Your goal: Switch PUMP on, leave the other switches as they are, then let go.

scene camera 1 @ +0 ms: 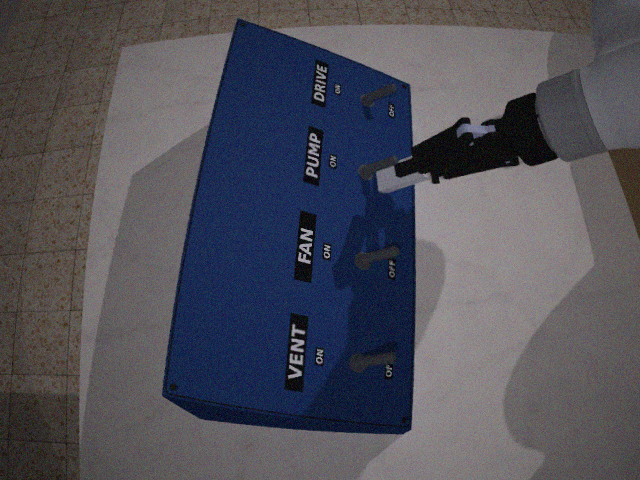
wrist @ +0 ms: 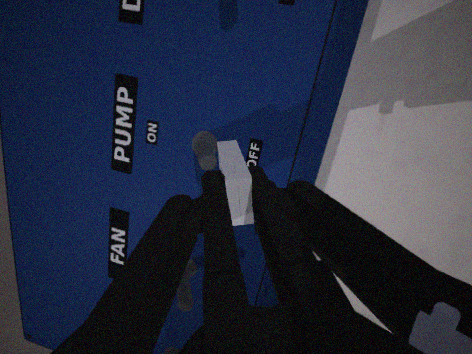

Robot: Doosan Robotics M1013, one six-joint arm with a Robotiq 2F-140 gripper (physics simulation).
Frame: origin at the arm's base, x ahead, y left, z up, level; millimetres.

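Seen in the pictures: gripper, fingertip midpoint: [scene camera 1: 380,181] [wrist: 228,159].
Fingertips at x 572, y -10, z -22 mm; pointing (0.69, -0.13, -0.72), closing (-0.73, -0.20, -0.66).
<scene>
A point is followed by its place in that frame.
The blue panel [scene camera 1: 242,180] @(x 735, y 32, z 51 mm) [wrist: 55,125] @(x 718, y -16, z 45 mm) carries a row of grey toggle levers. The PUMP lever [scene camera 1: 381,164] @(x 575, y -13, z 10 mm) [wrist: 205,146] @(x 572, y -22, z 6 mm) leans to the OFF side. The DRIVE lever [scene camera 1: 379,95] @(x 566, y -131, z 4 mm), FAN lever [scene camera 1: 378,256] @(x 587, y 106, z 8 mm) and VENT lever [scene camera 1: 374,360] @(x 598, y 224, z 10 mm) also lean to OFF. My gripper [scene camera 1: 393,179] @(x 572, y -10, z -22 mm) [wrist: 228,159] @(x 572, y -10, z -22 mm) is shut and empty, with its pale fingertips close beside the PUMP lever on its OFF side. In the wrist view the tips stand between that lever and the OFF label [wrist: 254,153] @(x 555, y -17, z -33 mm). Whether they touch the lever I cannot tell. The gripper hides PUMP's OFF label in the scene view.
The panel stands on a pale table [scene camera 1: 480,217] @(x 416, y -2, z -108 mm) [wrist: 400,150] @(x 463, y -32, z -108 mm). The FAN lever also shows in the wrist view, low between the dark finger links. The arm [scene camera 1: 610,103] @(x 384, y 57, z 233 mm) comes in from the right in the scene view. Tiled floor [scene camera 1: 41,232] lies beyond the table's edge.
</scene>
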